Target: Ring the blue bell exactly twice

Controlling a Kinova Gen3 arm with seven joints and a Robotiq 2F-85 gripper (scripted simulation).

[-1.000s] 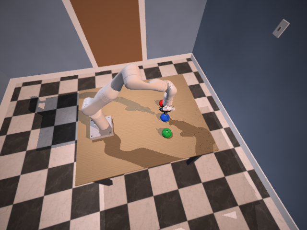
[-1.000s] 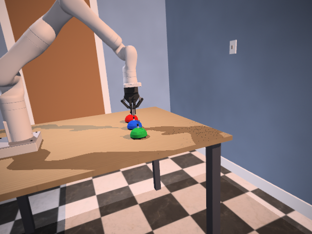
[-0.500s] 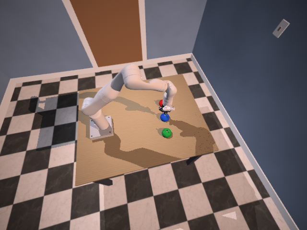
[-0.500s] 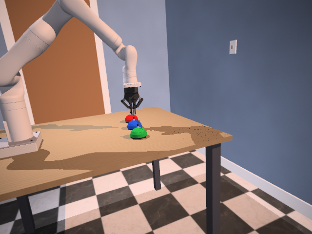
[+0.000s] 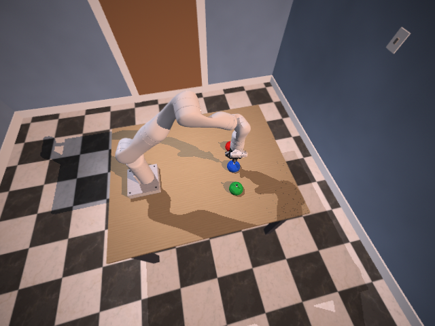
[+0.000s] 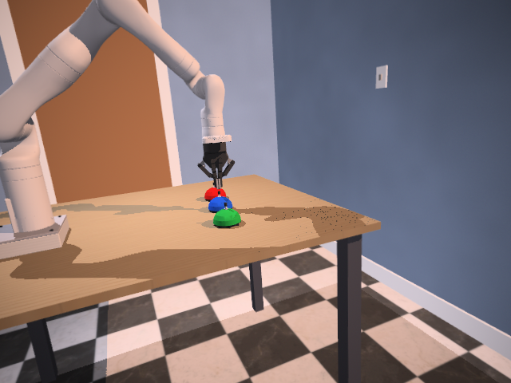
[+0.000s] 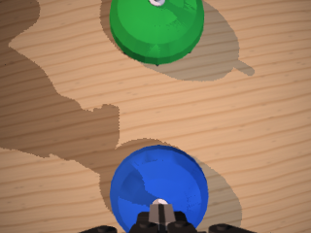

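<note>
My hand is 50 mm above the blue bell. From my hand the other things lie so: green bell 40 mm behind, 150 mm to the right, 50 mm below; red bell 40 mm ahead, 150 mm to the left, 50 mm below.
</note>
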